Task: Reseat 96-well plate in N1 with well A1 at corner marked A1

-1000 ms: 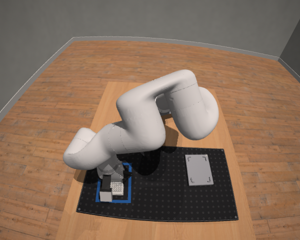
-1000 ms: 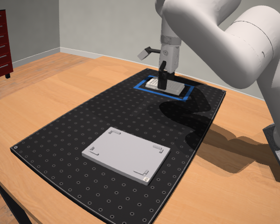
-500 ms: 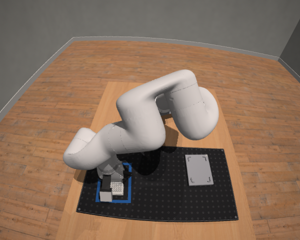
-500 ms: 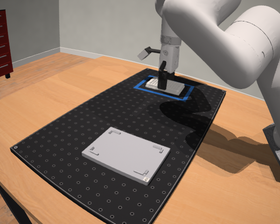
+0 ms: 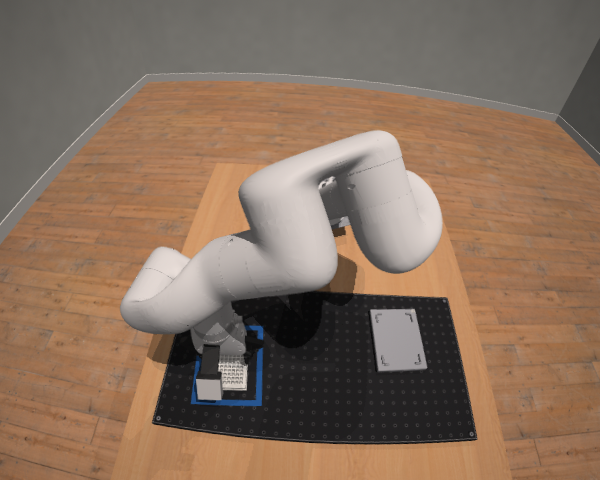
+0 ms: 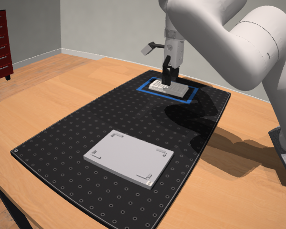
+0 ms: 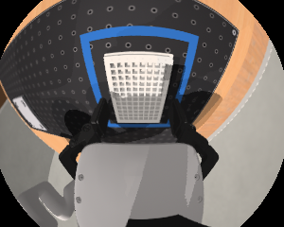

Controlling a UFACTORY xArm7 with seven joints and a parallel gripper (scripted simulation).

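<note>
Now: the white 96-well plate 40 mm below my hand. The rest, counted from my hand: grey plate nest N1: 160 mm behind, 370 mm to the left, 40 mm below; A1 label: 240 mm behind, 400 mm to the left, 30 mm below.
</note>
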